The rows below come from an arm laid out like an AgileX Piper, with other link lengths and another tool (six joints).
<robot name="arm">
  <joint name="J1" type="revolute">
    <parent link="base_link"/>
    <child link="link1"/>
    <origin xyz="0 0 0.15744"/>
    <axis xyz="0 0 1"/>
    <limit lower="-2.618" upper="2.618"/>
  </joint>
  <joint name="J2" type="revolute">
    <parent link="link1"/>
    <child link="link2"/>
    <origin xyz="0 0 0"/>
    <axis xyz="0 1 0"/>
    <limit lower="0" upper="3.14"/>
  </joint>
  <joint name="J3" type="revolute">
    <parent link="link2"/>
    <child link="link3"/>
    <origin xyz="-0.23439 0 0.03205"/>
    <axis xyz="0 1 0"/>
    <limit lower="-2.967" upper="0"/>
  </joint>
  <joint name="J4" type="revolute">
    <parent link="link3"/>
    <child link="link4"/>
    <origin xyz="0.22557 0 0.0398"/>
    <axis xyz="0.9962 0 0.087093"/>
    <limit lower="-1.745" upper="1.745"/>
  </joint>
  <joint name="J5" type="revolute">
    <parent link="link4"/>
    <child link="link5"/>
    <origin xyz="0 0 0"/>
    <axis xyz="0 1 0"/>
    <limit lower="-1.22" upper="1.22"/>
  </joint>
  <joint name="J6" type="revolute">
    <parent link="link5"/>
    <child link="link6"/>
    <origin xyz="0.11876 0 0.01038"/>
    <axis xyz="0.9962 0 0.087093"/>
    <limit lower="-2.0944" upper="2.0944"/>
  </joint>
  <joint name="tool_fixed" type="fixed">
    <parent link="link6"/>
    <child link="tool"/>
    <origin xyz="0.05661 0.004 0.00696" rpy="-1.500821 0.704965 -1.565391"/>
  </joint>
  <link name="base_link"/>
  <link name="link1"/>
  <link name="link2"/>
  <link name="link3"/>
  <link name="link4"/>
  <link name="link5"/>
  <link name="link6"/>
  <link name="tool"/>
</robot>
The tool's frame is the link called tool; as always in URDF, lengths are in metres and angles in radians.
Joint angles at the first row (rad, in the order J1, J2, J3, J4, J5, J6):
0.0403 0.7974 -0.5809 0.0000 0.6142 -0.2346
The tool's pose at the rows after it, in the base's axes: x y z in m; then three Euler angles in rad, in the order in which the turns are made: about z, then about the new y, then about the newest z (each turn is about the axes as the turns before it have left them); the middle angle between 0 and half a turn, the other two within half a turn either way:
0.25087 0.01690 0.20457 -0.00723 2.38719 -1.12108
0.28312 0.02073 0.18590 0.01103 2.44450 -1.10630
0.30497 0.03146 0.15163 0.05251 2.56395 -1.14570
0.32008 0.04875 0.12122 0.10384 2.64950 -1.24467
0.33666 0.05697 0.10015 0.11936 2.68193 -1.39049
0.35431 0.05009 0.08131 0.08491 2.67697 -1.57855
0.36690 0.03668 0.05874 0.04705 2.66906 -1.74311
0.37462 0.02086 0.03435 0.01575 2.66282 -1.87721
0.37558 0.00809 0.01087 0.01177 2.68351 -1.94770
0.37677 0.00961 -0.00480 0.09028 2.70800 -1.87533
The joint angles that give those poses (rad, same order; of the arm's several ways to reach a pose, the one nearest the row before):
0.0404 1.0080 -0.6421 0.0280 0.5141 -0.2435
0.0411 1.2172 -0.7271 0.0624 0.4472 -0.2720
0.0652 1.4315 -0.8163 0.0943 0.4448 -0.3525
0.1128 1.6047 -0.8986 0.1053 0.4448 -0.4641
0.1306 1.7383 -0.9803 0.1109 0.4328 -0.6135
0.1075 1.8471 -1.0409 0.1117 0.3888 -0.7943
0.0683 1.9458 -1.0741 0.1322 0.3245 -0.9823
0.0236 2.0380 -1.0925 0.1861 0.2534 -1.1835
-0.0164 2.1190 -1.1104 0.2810 0.2203 -1.3808
-0.0298 2.1809 -1.1411 0.4446 0.2301 -1.5528

